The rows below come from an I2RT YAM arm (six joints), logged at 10 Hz.
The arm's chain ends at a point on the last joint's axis. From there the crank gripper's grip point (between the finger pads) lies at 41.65 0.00 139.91 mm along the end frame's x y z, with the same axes.
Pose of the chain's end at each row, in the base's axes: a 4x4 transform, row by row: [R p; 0 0 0 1], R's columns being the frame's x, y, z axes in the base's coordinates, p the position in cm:
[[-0.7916 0.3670 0.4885 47.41], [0.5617 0.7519 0.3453 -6.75], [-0.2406 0.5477 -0.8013 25.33], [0 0 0 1]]
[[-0.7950 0.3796 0.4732 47.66], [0.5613 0.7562 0.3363 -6.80], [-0.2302 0.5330 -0.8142 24.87], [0 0 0 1]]
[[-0.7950 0.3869 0.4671 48.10], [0.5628 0.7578 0.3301 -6.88], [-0.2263 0.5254 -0.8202 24.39], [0 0 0 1]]
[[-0.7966 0.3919 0.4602 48.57], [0.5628 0.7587 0.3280 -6.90], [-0.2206 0.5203 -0.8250 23.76], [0 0 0 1]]
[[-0.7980 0.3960 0.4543 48.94], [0.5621 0.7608 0.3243 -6.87], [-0.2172 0.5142 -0.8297 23.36], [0 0 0 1]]
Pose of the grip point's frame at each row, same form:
[[-0.7916 0.3670 0.4885 50.95], [0.5617 0.7519 0.3453 0.42], [-0.2406 0.5477 -0.8013 13.12], [0 0 0 1]]
[[-0.7950 0.3796 0.4732 50.97], [0.5613 0.7562 0.3363 0.24], [-0.2302 0.5330 -0.8142 12.52], [0 0 0 1]]
[[-0.7950 0.3869 0.4671 51.32], [0.5628 0.7578 0.3301 0.08], [-0.2263 0.5254 -0.8202 11.97], [0 0 0 1]]
[[-0.7966 0.3919 0.4602 51.69], [0.5628 0.7587 0.3280 0.03], [-0.2206 0.5203 -0.8250 11.30], [0 0 0 1]]
[[-0.7980 0.3960 0.4543 51.97], [0.5621 0.7608 0.3243 0.01], [-0.2172 0.5142 -0.8297 10.85], [0 0 0 1]]

